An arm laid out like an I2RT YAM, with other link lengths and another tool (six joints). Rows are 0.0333 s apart.
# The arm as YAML. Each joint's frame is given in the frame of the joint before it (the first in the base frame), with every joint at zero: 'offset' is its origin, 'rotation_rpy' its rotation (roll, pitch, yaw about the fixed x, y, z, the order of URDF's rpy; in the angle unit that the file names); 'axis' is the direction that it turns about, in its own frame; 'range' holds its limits. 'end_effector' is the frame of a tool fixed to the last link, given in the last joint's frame.
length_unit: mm
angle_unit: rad
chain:
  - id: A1
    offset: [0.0, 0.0, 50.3]
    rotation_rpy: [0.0, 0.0, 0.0]
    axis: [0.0, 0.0, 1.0]
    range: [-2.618, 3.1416]
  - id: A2
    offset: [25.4, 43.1, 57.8]
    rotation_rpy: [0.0, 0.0, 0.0]
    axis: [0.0, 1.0, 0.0]
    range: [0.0, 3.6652]
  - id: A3
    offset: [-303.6, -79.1, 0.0]
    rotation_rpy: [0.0, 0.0, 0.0]
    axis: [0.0, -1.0, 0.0]
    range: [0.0, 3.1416]
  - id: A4
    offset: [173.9, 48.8, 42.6]
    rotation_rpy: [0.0, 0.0, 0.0]
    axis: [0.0, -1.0, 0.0]
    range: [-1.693, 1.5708]
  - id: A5
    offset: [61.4, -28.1, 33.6]
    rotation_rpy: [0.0, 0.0, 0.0]
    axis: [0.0, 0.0, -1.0]
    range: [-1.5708, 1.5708]
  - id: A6
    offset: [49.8, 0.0, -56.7]
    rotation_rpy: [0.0, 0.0, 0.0]
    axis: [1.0, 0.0, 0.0]
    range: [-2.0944, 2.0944]
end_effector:
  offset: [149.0, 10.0, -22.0]
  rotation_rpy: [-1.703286, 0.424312, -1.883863]
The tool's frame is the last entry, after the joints.
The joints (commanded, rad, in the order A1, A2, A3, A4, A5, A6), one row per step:
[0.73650, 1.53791, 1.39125, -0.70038, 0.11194, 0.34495]
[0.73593, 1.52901, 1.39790, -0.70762, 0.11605, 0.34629]
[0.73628, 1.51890, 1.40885, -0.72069, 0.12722, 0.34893]
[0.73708, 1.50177, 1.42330, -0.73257, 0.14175, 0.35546]
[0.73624, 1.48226, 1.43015, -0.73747, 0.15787, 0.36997]
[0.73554, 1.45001, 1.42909, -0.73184, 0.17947, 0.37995]
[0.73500, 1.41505, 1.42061, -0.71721, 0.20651, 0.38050]
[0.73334, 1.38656, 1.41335, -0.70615, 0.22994, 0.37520]
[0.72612, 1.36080, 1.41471, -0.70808, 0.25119, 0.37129]
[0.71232, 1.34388, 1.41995, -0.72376, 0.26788, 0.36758]
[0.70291, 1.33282, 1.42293, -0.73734, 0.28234, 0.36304]
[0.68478, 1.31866, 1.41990, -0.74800, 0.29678, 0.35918]
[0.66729, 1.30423, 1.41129, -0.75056, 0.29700, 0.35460]
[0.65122, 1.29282, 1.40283, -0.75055, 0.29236, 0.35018]
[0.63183, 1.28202, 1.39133, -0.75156, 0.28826, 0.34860]
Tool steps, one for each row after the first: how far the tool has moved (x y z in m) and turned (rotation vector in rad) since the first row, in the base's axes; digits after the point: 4 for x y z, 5 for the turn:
[-0.0002, -0.0015, 0.0039, 0.00407, -0.00774, -0.00430]
[-0.0001, -0.0042, 0.0087, 0.00480, -0.01829, -0.01337]
[0.0003, -0.0072, 0.0171, 0.01402, -0.03768, -0.02725]
[0.0010, -0.0110, 0.0249, 0.02856, -0.05619, -0.04976]
[0.0015, -0.0165, 0.0355, 0.04866, -0.08993, -0.07288]
[0.0024, -0.0230, 0.0459, 0.06380, -0.13233, -0.09352]
[0.0032, -0.0294, 0.0540, 0.07118, -0.16836, -0.10916]
[0.0038, -0.0377, 0.0620, 0.07511, -0.19773, -0.13004]
[0.0041, -0.0475, 0.0662, 0.06742, -0.21177, -0.15380]
[0.0041, -0.0552, 0.0681, 0.05634, -0.22050, -0.17076]
[0.0046, -0.0656, 0.0694, 0.04462, -0.22909, -0.19685]
[0.0040, -0.0729, 0.0698, 0.04167, -0.23340, -0.21155]
[0.0034, -0.0783, 0.0697, 0.04125, -0.23527, -0.22136]
[0.0028, -0.0848, 0.0683, 0.03890, -0.23322, -0.23650]

